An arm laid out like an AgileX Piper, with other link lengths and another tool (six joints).
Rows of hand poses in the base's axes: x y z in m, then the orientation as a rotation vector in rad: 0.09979 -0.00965 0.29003 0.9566 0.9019 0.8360; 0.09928 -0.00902 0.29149 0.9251 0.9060 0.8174; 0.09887 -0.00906 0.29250 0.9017 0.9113 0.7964; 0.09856 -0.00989 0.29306 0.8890 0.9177 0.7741; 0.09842 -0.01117 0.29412 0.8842 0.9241 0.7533; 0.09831 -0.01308 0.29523 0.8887 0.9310 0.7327; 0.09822 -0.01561 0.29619 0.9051 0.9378 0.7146; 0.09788 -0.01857 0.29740 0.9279 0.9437 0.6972; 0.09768 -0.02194 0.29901 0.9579 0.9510 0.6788; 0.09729 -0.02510 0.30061 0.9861 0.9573 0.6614; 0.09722 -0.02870 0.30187 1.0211 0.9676 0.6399; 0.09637 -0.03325 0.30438 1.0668 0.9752 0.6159; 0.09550 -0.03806 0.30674 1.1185 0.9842 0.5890; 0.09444 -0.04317 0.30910 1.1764 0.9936 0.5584; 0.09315 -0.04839 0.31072 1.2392 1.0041 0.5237; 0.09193 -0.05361 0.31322 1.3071 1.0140 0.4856; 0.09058 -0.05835 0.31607 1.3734 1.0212 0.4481
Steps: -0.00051 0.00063 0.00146 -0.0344 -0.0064 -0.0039; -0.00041 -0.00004 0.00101 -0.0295 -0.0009 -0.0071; -0.00031 -0.00083 0.00056 -0.0220 0.0052 -0.0103; -0.00014 -0.00128 0.00106 -0.0151 0.0084 -0.0114; -0.00011 -0.00191 0.00111 -0.0077 0.0129 -0.0136; -0.00009 -0.00253 0.00096 0.0030 0.0173 -0.0151; -0.00034 -0.00296 0.00121 0.0087 0.0192 -0.0168; -0.00020 -0.00337 0.00161 0.0138 0.0237 -0.0188; -0.00039 -0.00316 0.00160 0.0131 0.0219 -0.0178; -0.00007 -0.00360 0.00126 0.0162 0.0293 -0.0206; -0.00085 -0.00455 0.00251 0.0241 0.0325 -0.0265; -0.00087 -0.00481 0.00236 0.0276 0.0372 -0.0291; -0.00106 -0.00511 0.00236 0.0312 0.0415 -0.0326; -0.00129 -0.00522 0.00162 0.0336 0.0461 -0.0353; -0.00122 -0.00522 0.00250 0.0368 0.0493 -0.0384; -0.00135 -0.00474 0.00285 0.0365 0.0468 -0.0382
